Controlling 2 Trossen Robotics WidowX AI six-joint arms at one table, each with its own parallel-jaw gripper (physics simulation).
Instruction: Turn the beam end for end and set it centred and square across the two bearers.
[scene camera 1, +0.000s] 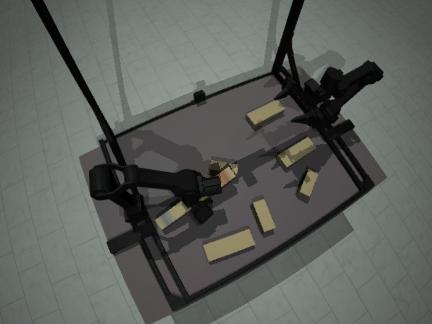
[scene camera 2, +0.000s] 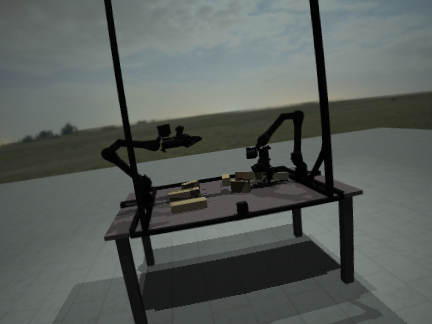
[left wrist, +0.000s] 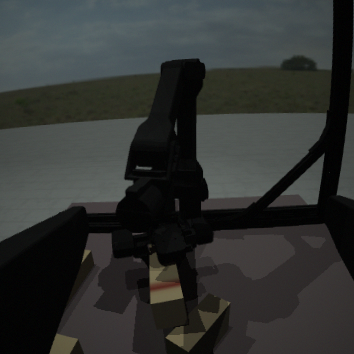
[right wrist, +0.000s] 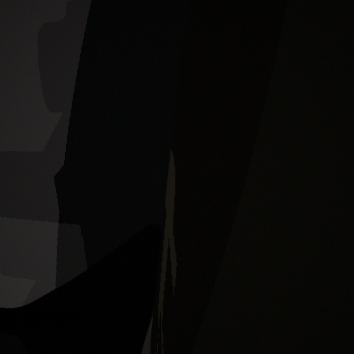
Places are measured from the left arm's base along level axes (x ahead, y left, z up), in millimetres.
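Pixels of known places: left gripper, between the fingertips: (scene camera 1: 282, 109) (scene camera 2: 201, 137) (left wrist: 208, 213); right gripper, between the fingertips: (scene camera 1: 190, 205) (scene camera 2: 266, 182); left arm's base, origin of its link: (scene camera 1: 322, 122); right arm's base, origin of its link: (scene camera 1: 136, 214) (scene camera 2: 301, 177) (left wrist: 189, 216).
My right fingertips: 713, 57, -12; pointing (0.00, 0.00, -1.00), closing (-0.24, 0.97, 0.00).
Note:
Ahead of a thing's pixels: the offset from my right fingertips to its top centre, as dx, dy, dz. "spot": to the spot under its first point.
The beam (scene camera 1: 171, 215) (left wrist: 164, 285) is a long tan block with a blue band near its lower-left end and a red band near its upper-right end. It lies slanted, its red end resting on a tan bearer block @[-175, -62, +56] (scene camera 1: 216, 166) (left wrist: 204, 324) (scene camera 2: 240, 186). My right gripper (scene camera 1: 199, 197) (scene camera 2: 264, 175) (left wrist: 164, 271) is down over the beam's middle and shut on it. A second bearer is not clear to see. The right wrist view is almost all dark. My left gripper (scene camera 1: 286, 108) (scene camera 2: 197, 139) is open and empty, held high near the far right corner.
Several loose tan blocks lie on the table: one at the back right (scene camera 1: 265, 113), two at the right (scene camera 1: 296, 152) (scene camera 1: 307, 184), one at the front middle (scene camera 1: 263, 215), a larger one at the front @[spot: -50, +205, +31] (scene camera 1: 229, 245). A black frame (scene camera 1: 234, 86) rims the table.

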